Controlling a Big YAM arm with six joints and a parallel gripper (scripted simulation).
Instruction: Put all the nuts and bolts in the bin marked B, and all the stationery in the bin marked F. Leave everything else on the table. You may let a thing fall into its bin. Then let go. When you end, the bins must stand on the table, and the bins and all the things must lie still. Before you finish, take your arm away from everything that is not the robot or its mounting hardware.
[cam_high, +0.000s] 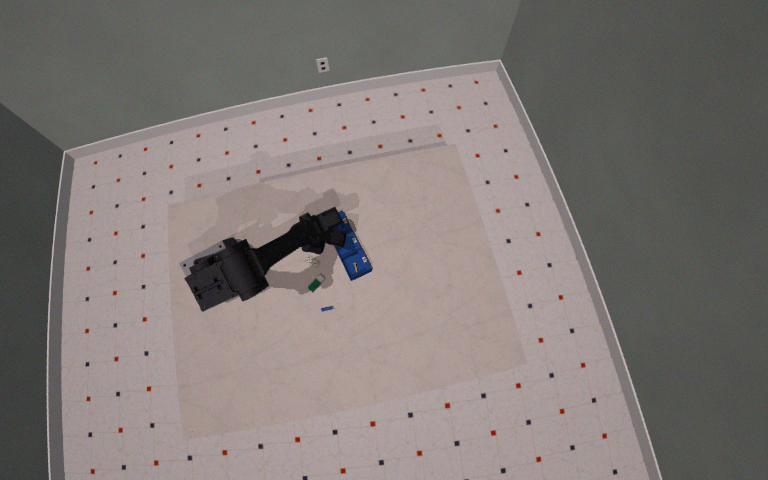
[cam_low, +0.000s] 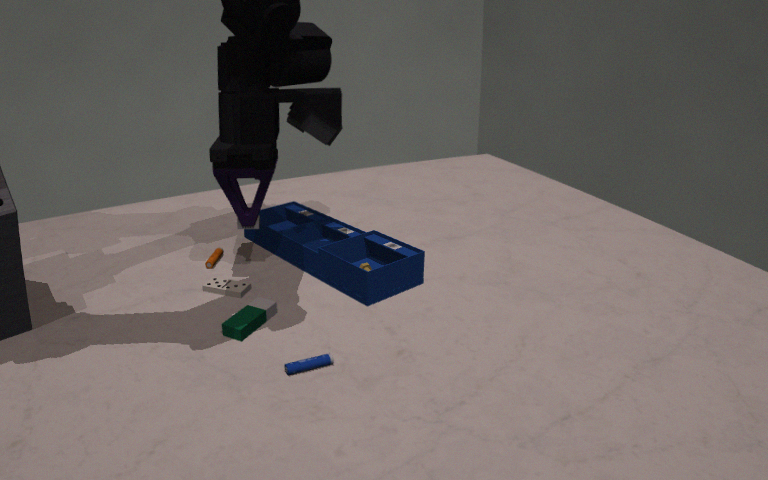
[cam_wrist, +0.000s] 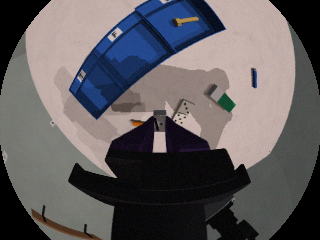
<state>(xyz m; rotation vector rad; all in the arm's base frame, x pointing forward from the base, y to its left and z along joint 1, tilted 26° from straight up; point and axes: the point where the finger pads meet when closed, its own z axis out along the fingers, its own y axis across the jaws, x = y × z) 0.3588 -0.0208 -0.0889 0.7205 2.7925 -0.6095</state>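
Now: hand right at the grey metal piece. The rest, counted from my hand: white domino: 4 cm behind, 2 cm to the right, 7 cm below; orange cylinder: 3 cm behind, 6 cm to the left, 7 cm below; blue three-part bin: 9 cm ahead, 1 cm to the right, 5 cm below.
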